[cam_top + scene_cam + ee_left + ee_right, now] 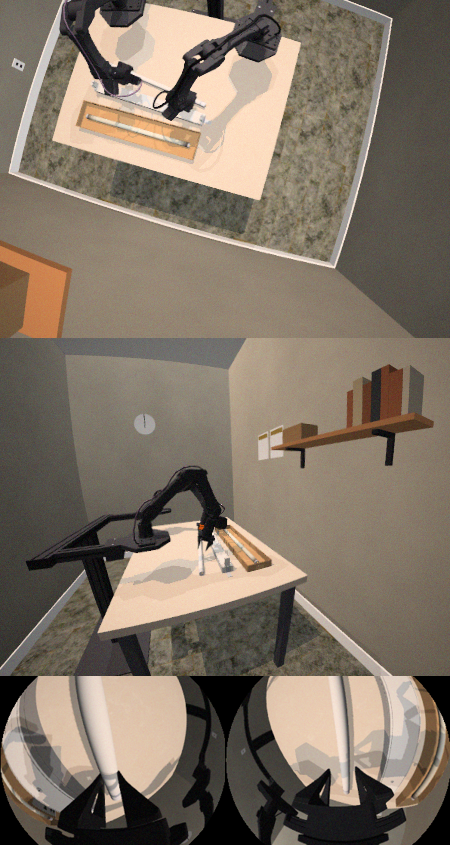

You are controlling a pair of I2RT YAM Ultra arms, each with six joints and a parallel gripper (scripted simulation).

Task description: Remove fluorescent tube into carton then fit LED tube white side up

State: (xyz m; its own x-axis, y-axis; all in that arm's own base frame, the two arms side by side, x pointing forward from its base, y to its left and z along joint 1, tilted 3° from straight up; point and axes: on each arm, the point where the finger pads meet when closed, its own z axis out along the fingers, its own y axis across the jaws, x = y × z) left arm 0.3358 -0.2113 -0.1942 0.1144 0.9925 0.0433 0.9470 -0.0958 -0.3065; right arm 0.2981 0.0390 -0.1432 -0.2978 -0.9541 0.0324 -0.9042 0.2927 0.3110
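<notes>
The LED tube is 12 cm to the left of my right hand and 5 cm below it. Also, from my right hand: carton (26 cm ahead, 10 cm to the left, 4 cm below); then light fixture (12 cm to the left, 11 cm ahead, 1 cm below); then old fluorescent tube (27 cm ahead, 10 cm to the left, 5 cm below).
</notes>
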